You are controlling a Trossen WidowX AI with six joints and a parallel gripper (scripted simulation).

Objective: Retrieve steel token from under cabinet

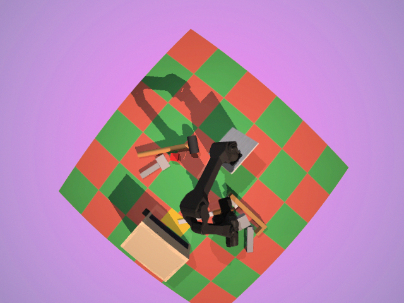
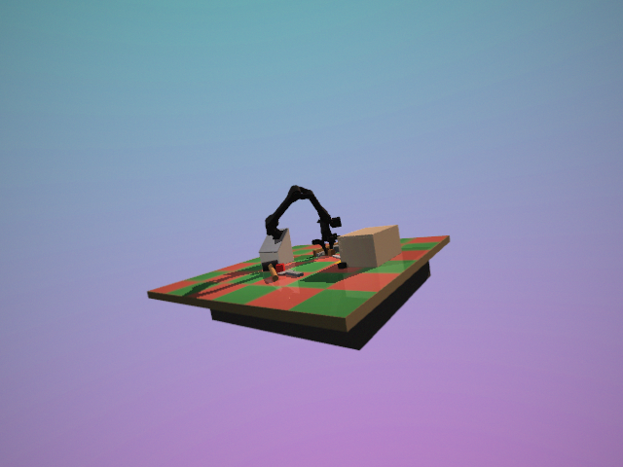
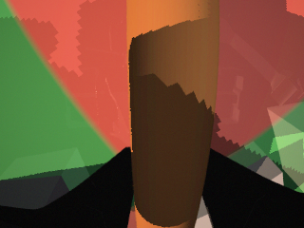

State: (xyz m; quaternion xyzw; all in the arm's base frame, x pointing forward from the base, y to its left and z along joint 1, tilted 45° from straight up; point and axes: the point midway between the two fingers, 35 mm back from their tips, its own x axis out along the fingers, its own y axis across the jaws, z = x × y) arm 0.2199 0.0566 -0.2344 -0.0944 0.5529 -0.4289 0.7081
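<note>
My gripper tip is 5 cm past the pale bar and 1 cm to the left of it. From my gripper tip the other things lie so: grey block 11 cm to the left, 1 cm behind, 1 cm above; then grey bar 23 cm to the left, 3 cm ahead; then grey token 35 cm ahead, 12 cm to the right.
</note>
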